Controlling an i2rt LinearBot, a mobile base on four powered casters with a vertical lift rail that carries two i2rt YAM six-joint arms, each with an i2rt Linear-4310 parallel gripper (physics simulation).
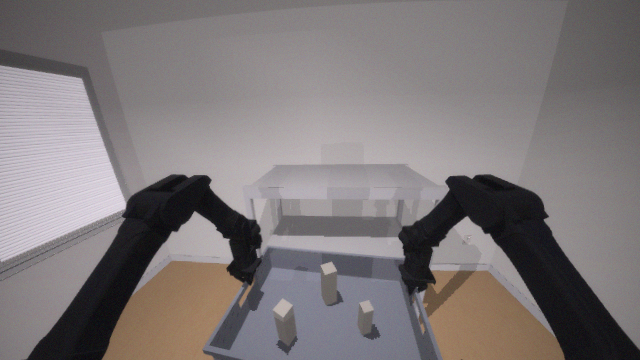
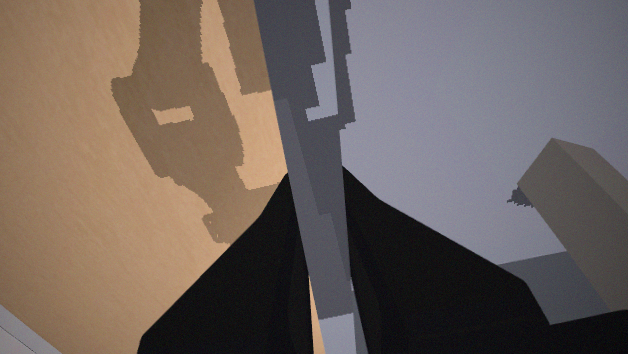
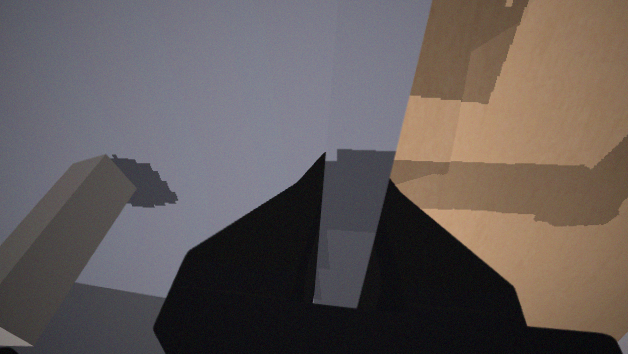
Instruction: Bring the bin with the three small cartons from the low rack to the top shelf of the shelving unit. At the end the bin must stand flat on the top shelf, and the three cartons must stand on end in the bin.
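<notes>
The grey-blue bin hangs in front of me, held by both arms above the floor. Three beige cartons stand on end in it: one at the back middle, one at the front left, one at the front right. My left gripper is shut on the bin's left wall. My right gripper is shut on the bin's right wall. The pale shelving unit stands ahead; its top shelf lies a little above the bin's rim.
The shelving unit's lower shelf sits just behind the bin's far edge. A window is on the left wall. Tan floor lies on both sides of the bin. White walls close the room.
</notes>
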